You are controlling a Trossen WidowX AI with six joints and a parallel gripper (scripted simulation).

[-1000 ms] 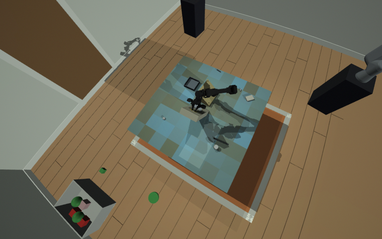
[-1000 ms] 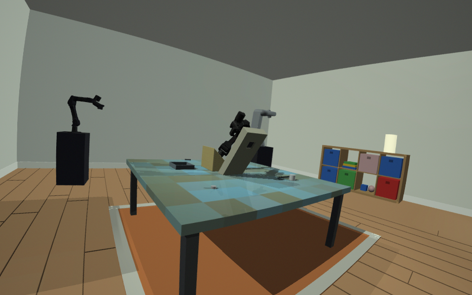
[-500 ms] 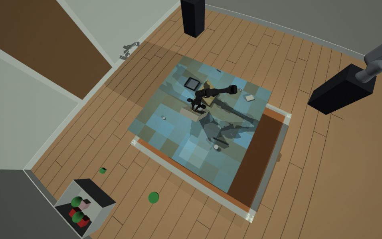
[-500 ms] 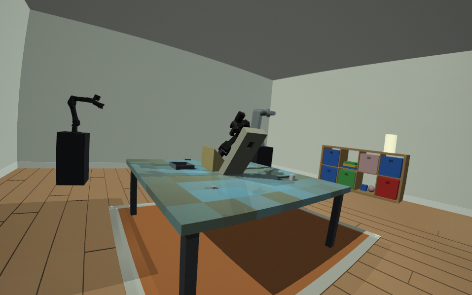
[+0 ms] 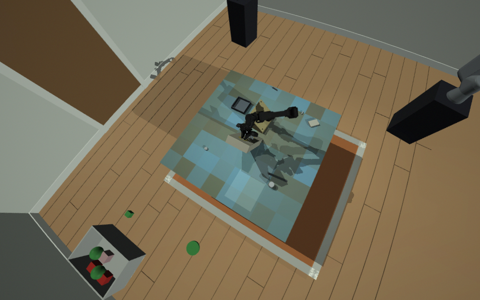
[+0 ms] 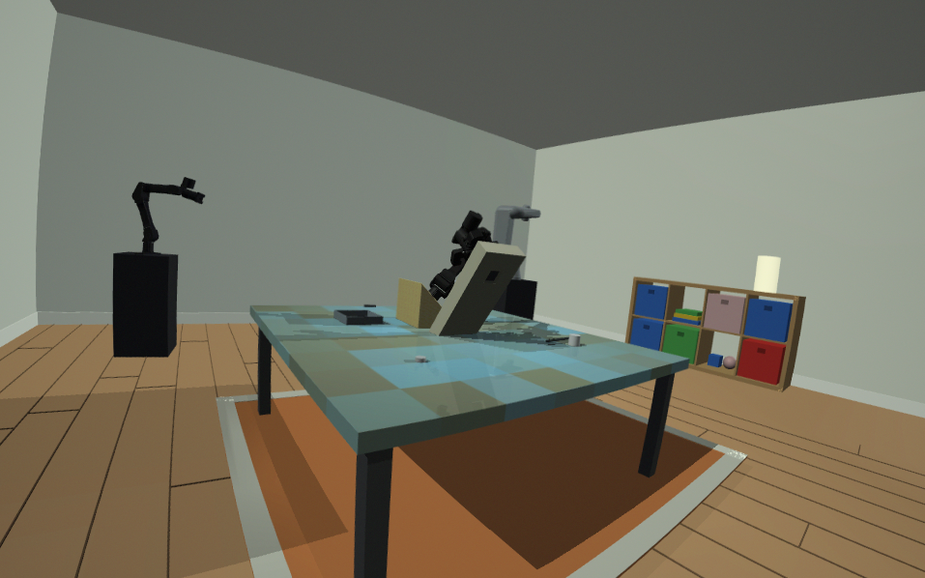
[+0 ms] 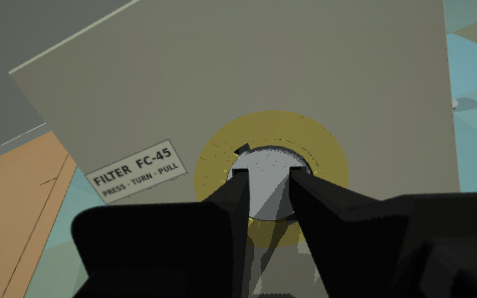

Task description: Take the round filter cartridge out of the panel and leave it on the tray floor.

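Now: gripper tip 1 cm short of the round grey filter cartridge and 1 cm above it. From my gripper tip the other things lie so: service panel (4 cm behind, 1 cm to the right, 8 cm below).
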